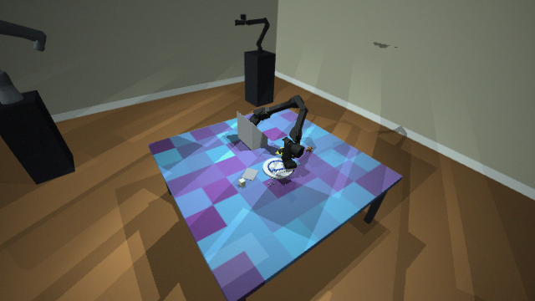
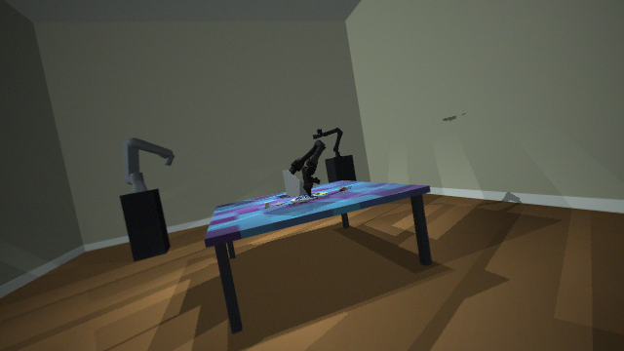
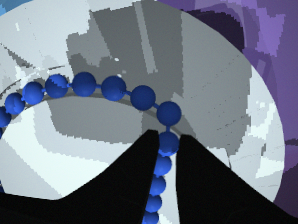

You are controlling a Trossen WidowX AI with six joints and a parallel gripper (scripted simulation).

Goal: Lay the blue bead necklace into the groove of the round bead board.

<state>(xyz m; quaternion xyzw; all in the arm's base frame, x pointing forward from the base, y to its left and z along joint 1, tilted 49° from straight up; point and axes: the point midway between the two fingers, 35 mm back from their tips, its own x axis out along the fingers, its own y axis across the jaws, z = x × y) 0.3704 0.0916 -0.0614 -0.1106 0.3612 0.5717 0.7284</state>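
Right now the round white bead board is 50 mm behind my gripper tip, 30 mm to the right of it and 10 mm below it. Also, from my gripper tip: cream cube: 300 mm to the right, 60 mm behind; then yellow patch: 140 mm behind, 130 mm to the left, 20 mm below; then flat grey square: 210 mm to the right, 110 mm behind, 20 mm below.
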